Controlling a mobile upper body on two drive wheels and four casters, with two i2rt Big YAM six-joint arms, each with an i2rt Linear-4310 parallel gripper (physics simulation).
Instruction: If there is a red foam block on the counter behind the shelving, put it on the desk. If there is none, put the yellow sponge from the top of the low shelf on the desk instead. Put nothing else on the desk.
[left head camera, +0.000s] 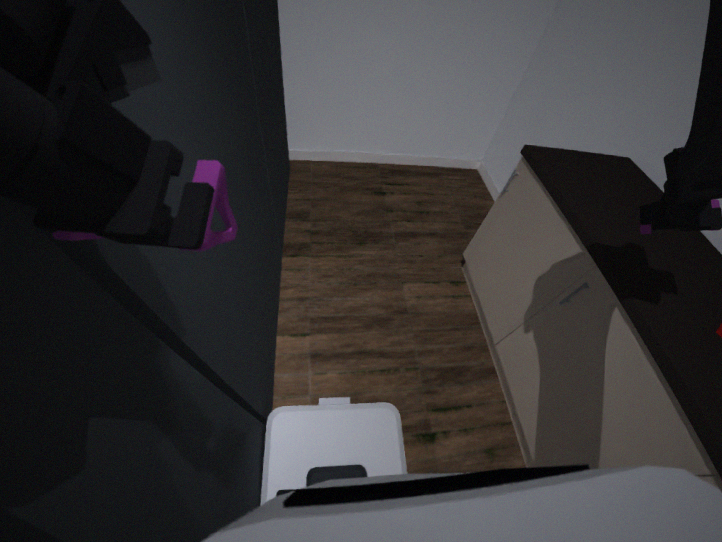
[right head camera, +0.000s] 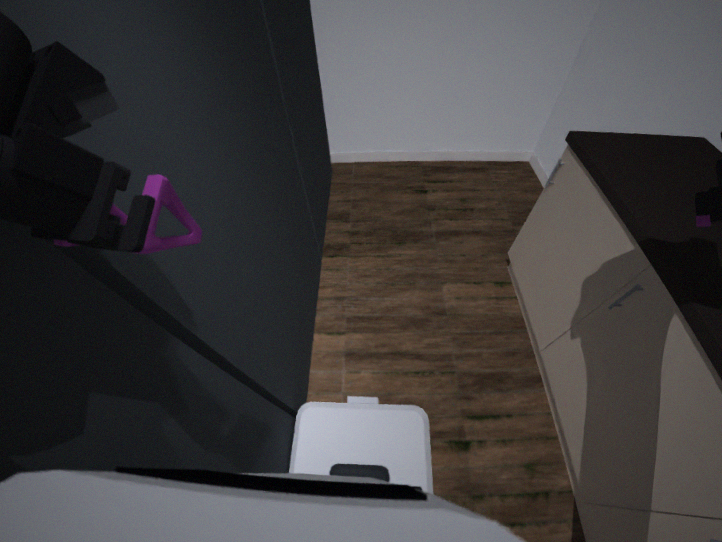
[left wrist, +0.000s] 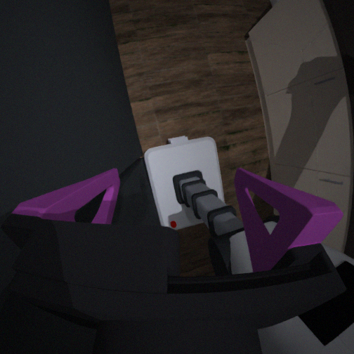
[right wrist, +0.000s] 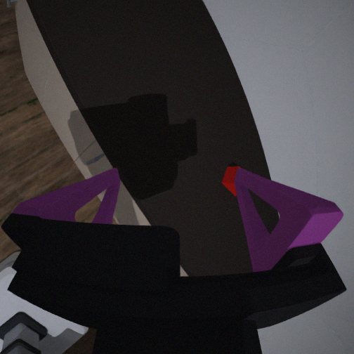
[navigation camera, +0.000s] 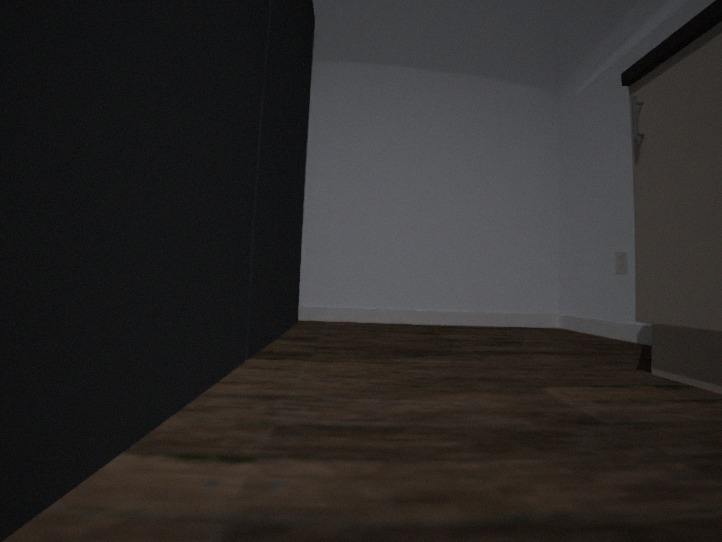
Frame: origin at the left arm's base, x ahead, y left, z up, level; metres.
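Seen in the pictures: left gripper, fingertip midpoint: (left head camera: 190, 230) (right head camera: 168, 235); right gripper, fingertip midpoint: (left head camera: 672, 226).
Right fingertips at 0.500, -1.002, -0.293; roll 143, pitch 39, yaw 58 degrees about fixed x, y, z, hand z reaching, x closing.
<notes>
A point is followed by its place in that frame, as x, y, z.
A red block (left head camera: 719, 330) {0.303, -1.282, -0.491} (right wrist: 230, 178) lies on the dark counter top (left head camera: 589, 180) {0.961, -1.219, -0.501} (right head camera: 647, 180) {0.882, -1.170, -0.500} (right wrist: 125, 50), near its wall side. In the left head camera it is cut off by the right edge; in the right wrist view one fingertip hides part of it. My right gripper (right wrist: 176, 174) is open and empty above the counter; the block shows beside its right fingertip, lower down. My left gripper (left wrist: 176, 174) is open and empty, in front of the tall dark panel at the left. The yellow sponge, the low shelf's top and the desk do not show.
A tall dark panel (left head camera: 233, 326) {0.428, 0.060, -0.652} (right head camera: 256, 326) {0.419, 0.059, -0.657} (left wrist: 55, 75) (navigation camera: 145, 204) {0.735, 0.068, -1.088} stands close along the left. Beige cabinet fronts (left head camera: 524, 233) {0.896, -1.043, -0.758} (right head camera: 571, 221) {0.920, -1.042, -0.738} (navigation camera: 676, 204) {1.051, -1.039, -0.946} line the right. Wood floor (left head camera: 349, 262) {1.208, -0.341, -1.411} (navigation camera: 408, 396) {0.974, -0.340, -1.410} runs between them to a pale wall (left head camera: 396, 75) {2.307, -0.654, -0.693} (navigation camera: 419, 192) {2.307, -0.618, -0.552}.
</notes>
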